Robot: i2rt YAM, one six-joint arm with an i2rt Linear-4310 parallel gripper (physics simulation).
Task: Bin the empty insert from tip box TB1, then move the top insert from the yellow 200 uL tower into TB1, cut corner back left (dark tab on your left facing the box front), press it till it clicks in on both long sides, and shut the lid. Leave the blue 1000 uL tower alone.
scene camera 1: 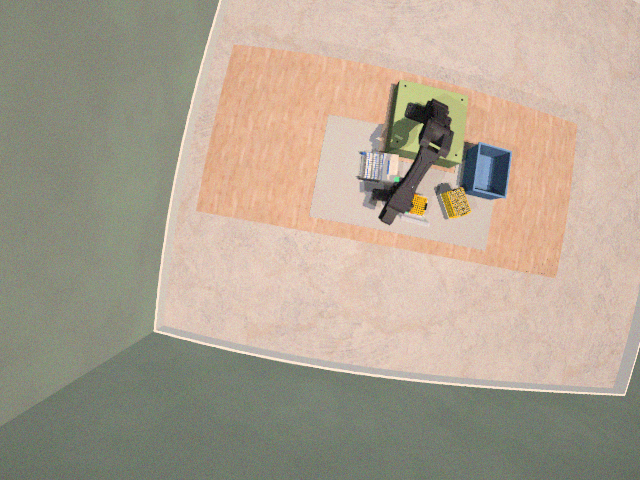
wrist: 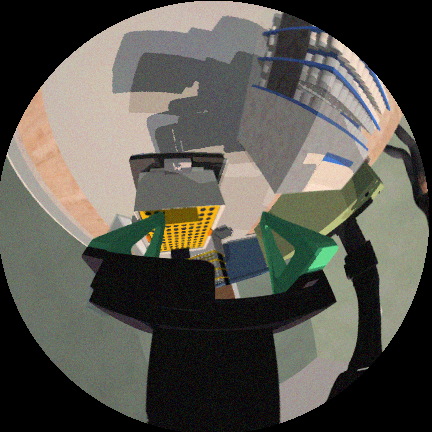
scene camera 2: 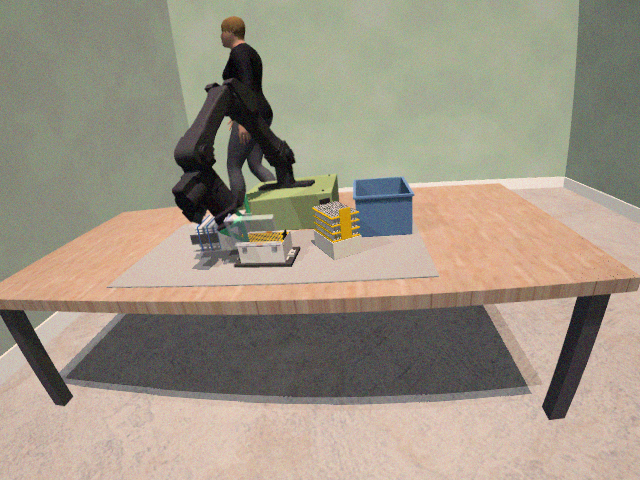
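Observation:
Tip box TB1 (scene camera 2: 264, 254) (wrist: 175, 192) holds a yellow perforated insert (scene camera 1: 419, 205) (scene camera 2: 266, 237) (wrist: 190, 231), whose dark tab (scene camera 2: 284, 234) (wrist: 180, 253) is at the right end. A pale panel (scene camera 1: 416, 220) (wrist: 120, 221), apparently the open lid, is on the side away from the robot base. My gripper (scene camera 2: 240, 219) (wrist: 212, 216) is open, with its green fingers near TB1's left end and nothing between them. In the wrist view one finger overlaps the insert. The yellow tower (scene camera 1: 456, 202) (scene camera 2: 336, 224) (wrist: 218, 264) stands right of TB1 with filled inserts. The blue tower (scene camera 1: 373, 165) (scene camera 2: 206, 237) (wrist: 320, 75) stands behind left.
The blue bin (scene camera 1: 490, 173) (scene camera 2: 383, 214) (wrist: 247, 257) stands behind the yellow tower, at the right. The green robot base (scene camera 1: 413, 98) (scene camera 2: 289, 206) (wrist: 315, 212) is at the back. A grey mat (scene camera 1: 341, 201) (scene camera 2: 170, 273) lies under the boxes and towers. A person (scene camera 2: 247, 77) is behind the table.

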